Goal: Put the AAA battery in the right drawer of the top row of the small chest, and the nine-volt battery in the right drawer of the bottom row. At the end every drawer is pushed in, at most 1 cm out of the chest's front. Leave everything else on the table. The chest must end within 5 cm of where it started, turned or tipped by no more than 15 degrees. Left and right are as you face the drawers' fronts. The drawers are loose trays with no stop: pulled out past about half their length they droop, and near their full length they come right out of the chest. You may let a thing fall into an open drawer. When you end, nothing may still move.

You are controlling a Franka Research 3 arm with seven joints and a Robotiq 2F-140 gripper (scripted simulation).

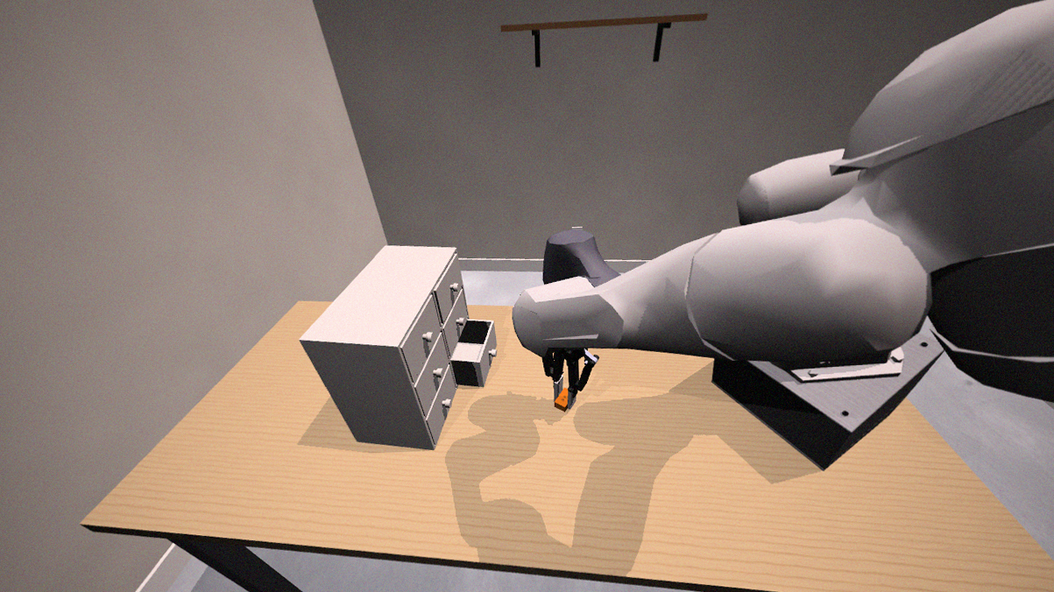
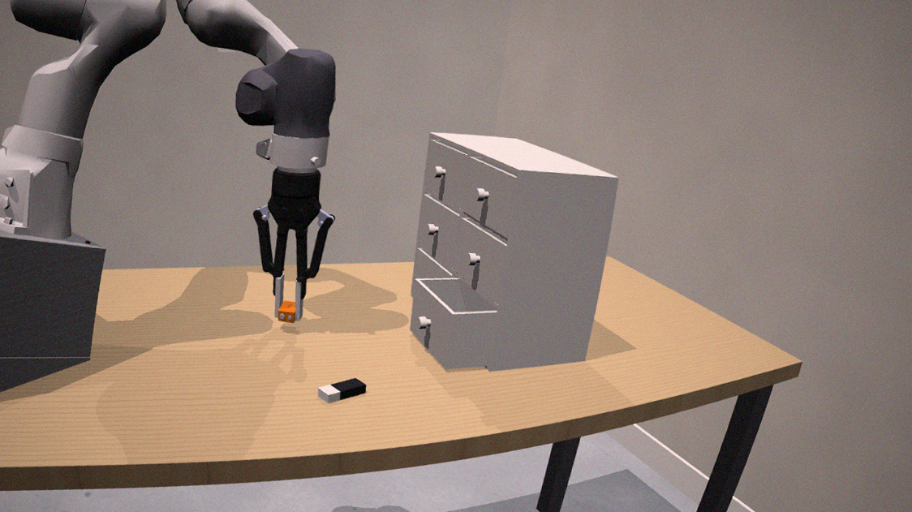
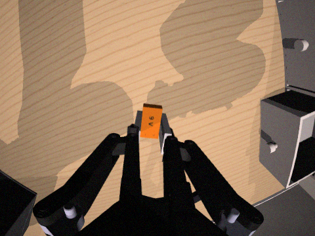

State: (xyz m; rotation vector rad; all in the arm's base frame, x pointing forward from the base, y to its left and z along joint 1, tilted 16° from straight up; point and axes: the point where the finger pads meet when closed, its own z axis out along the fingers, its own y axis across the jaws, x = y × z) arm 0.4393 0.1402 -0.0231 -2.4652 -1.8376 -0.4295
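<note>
The AAA battery lies 320 mm ahead of my hand, 30 mm to the right of it and 160 mm above it. From my hand the other things lie so: orange nine-volt battery 10 mm to the right, 30 mm below.
</note>
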